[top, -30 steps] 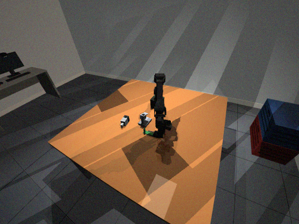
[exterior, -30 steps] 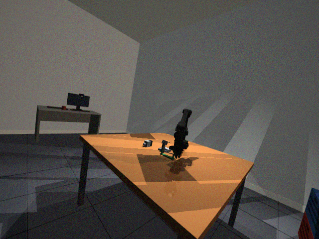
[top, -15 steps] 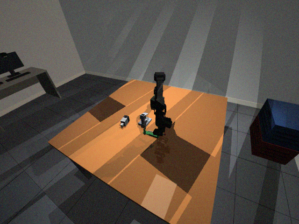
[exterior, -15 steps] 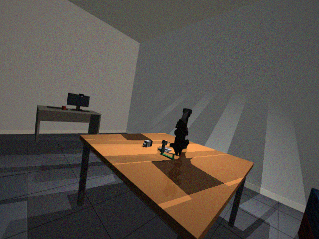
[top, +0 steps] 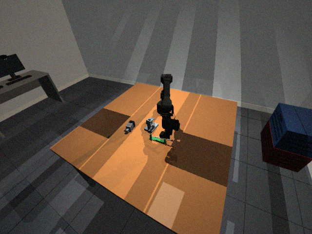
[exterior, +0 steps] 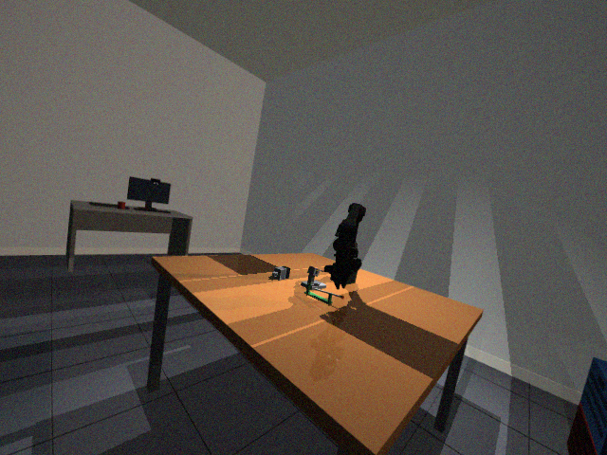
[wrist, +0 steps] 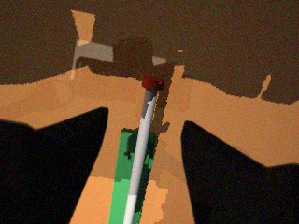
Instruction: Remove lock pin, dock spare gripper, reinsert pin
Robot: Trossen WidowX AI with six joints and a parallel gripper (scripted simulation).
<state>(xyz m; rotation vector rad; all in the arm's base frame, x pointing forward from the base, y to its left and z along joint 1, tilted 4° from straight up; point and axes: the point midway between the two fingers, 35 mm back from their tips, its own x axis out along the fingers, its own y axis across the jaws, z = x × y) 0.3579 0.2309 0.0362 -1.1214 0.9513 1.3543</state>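
My gripper tip is 10 cm to the left of the green mount, 5 cm above it and 1 cm short of it. Also, from my gripper tip: spare gripper: 38 cm to the right, 5 cm below, 2 cm ahead.
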